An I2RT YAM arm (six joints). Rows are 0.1 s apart.
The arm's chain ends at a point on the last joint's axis. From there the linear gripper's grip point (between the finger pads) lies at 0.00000 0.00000 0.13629 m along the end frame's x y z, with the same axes.
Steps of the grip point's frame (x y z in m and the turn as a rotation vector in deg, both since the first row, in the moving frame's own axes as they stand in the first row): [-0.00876 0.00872 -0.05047 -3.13 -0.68 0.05]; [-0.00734 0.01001 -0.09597 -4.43 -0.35 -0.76]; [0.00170 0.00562 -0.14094 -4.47 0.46 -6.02]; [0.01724 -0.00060 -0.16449 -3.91 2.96 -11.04]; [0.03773 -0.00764 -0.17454 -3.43 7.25 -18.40]
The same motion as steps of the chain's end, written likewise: [-0.00714 0.00128 -0.05026 -3.13 -0.68 0.05]; [-0.00658 -0.00052 -0.09556 -4.43 -0.35 -0.76]; [0.00005 -0.00492 -0.14052 -4.47 0.46 -6.02]; [0.00936 -0.00916 -0.16399 -3.91 2.96 -11.04]; [0.01954 -0.01289 -0.17322 -3.43 7.25 -18.40]
